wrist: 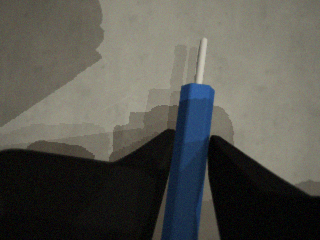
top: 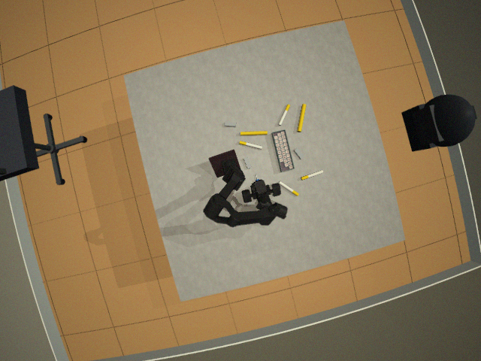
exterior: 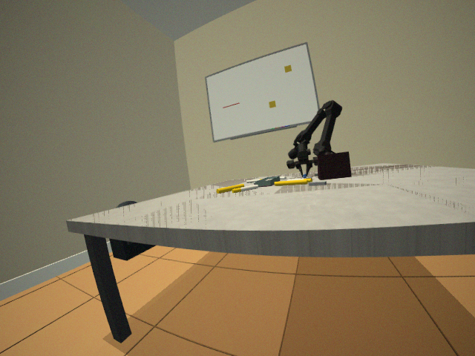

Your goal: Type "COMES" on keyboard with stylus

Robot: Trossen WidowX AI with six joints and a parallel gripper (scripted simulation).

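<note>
The stylus tip lies 50 mm to the left of my gripper tip. Also, from my gripper tip: stylus (10 mm to the left).
</note>
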